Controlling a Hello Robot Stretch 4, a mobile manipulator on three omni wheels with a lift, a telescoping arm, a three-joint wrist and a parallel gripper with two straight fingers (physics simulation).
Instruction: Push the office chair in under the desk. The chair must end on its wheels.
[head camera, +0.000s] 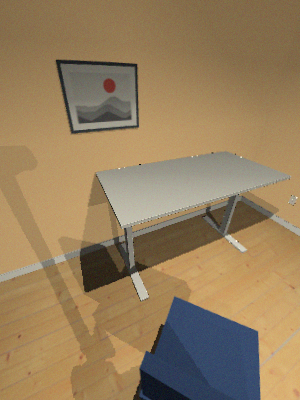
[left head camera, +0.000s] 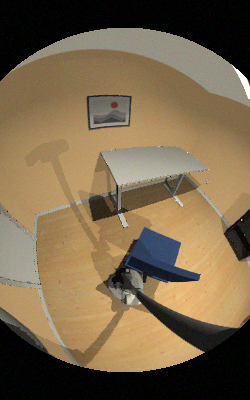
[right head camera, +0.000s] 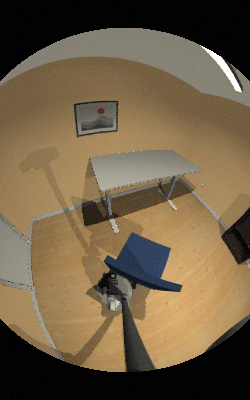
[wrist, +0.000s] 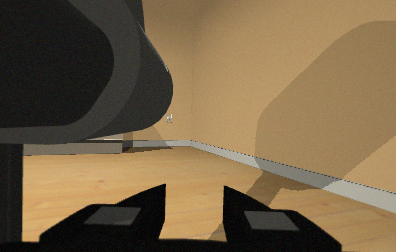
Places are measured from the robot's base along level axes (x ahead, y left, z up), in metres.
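Pixels of known places: gripper, fingertip midpoint: (left head camera: 117, 289) (right head camera: 104, 295) (wrist: 194, 202).
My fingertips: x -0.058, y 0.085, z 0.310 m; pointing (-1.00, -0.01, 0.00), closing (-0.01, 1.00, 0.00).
Note:
Behind a point stands the place of what it marks.
The office chair's blue seat and backrest (head camera: 220, 345) @(x 0.373, y -0.386, z 0.443 m) (left head camera: 157, 247) @(x 0.382, y -0.321, z 0.443 m) (right head camera: 145, 252) @(x 0.393, y -0.328, z 0.443 m) stand out on the floor in front of the desk, apart from it. The seat points towards the desk and the backrest is on my side. The chair looks upright; its wheels are hidden. The grey desk (head camera: 185, 185) @(x 1.206, y -0.339, z 0.924 m) (left head camera: 150, 162) @(x 1.205, y -0.260, z 0.924 m) (right head camera: 142, 167) @(x 1.190, y -0.318, z 0.924 m) stands near the wall on two legs with long feet. My gripper (wrist: 194, 202) @(x -0.058, y 0.085, z 0.310 m) is partly open, with nothing between its fingers in the wrist view. In both side head views my folded wrist is close beside the backrest's left end.
The desk's left foot (head camera: 141, 287) reaches out towards the chair; its right foot (head camera: 235, 242) is farther off. A dark cabinet (left head camera: 240, 237) @(x 0.284, y -2.508, z 0.160 m) (right head camera: 237, 242) @(x 0.259, y -2.513, z 0.090 m) stands at the right. A white panel (left head camera: 17, 250) @(x 0.107, y 1.421, z 0.437 m) (right head camera: 14, 257) @(x 0.066, y 1.404, z 0.374 m) is at the left. A framed picture (head camera: 102, 97) @(x 1.553, y 0.259, z 1.486 m) hangs above.

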